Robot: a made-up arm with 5 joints.
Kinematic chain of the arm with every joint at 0, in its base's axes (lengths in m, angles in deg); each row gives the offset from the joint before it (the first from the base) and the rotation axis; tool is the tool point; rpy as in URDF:
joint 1: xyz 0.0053 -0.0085 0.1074 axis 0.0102 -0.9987 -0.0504
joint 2: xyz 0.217 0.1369 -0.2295 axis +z
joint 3: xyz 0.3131 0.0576 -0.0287 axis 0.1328 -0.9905 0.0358
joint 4: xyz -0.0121 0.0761 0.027 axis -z
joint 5: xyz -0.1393 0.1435 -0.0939 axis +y
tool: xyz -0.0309 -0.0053 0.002 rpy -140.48 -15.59 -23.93
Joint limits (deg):
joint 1: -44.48..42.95
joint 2: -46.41..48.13
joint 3: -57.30..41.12
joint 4: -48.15..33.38
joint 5: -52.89..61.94
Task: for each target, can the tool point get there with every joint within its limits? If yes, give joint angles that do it. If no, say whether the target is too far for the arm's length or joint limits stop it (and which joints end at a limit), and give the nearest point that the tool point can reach.
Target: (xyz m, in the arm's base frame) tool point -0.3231 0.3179 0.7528
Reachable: no: joint limits stop it (at a limit: joint 1, joint 2, joint 3) | nearest point 0.2494 0.3133 0.1897 | short by 0.803 m
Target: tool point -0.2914 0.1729 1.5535
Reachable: no: too far | nearest point 0.4029 0.1375 0.3286 | short by 1.408 m
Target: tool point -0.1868 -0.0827 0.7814
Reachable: no: joint limits stop it (at a limit: joint 1, joint 2, joint 3, joint 4) | nearest point 0.3762 0.0873 0.3097 | short by 0.754 m
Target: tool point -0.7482 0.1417 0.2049
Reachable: no: joint limits stop it (at a limit: joint 1, joint 2) | nearest point -0.1514 0.3744 -0.1802 | short by 0.747 m
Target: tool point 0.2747 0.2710 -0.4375
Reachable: yes | joints -19.50 -21.75 26.63 -20.43 -43.40
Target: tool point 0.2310 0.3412 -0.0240
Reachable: yes | joints 2.82 33.94 -46.61 -31.30 30.33
